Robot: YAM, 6 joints.
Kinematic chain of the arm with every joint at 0, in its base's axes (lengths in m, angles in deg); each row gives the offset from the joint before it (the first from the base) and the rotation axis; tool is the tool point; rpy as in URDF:
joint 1: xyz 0 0 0.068 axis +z
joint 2: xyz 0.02 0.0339 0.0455 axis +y
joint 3: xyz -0.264 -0.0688 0 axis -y
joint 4: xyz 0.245 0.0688 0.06 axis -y
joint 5: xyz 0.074 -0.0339 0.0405 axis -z
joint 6: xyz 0.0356 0 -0.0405 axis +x
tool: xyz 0 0 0 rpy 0 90 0
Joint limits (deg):
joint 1: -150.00..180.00
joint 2: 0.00..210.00
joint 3: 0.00..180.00
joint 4: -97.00..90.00
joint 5: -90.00..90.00
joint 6: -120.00..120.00
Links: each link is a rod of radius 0.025 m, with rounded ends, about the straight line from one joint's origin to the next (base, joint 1, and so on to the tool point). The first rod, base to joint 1, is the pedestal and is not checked.
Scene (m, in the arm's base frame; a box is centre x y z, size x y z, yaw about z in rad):
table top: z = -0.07
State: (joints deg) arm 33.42 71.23 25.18 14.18 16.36 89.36
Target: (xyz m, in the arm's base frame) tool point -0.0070 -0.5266 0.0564
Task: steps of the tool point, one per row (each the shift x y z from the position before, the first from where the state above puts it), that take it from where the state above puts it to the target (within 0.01 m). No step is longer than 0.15 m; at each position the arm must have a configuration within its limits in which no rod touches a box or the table.
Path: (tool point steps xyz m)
1: 0.0563 -0.0405 0.0075
2: 0.0481 -0.0606 0.0021
3: 0.0323 -0.0788 -0.0031
4: 0.0101 -0.0924 -0.0084
5: -0.0170 -0.0987 -0.0135
6: -0.0467 -0.0966 -0.0185
7: -0.0758 -0.0846 -0.0231
8: -0.1010 -0.0636 -0.0273
9: -0.1193 -0.0347 -0.0310

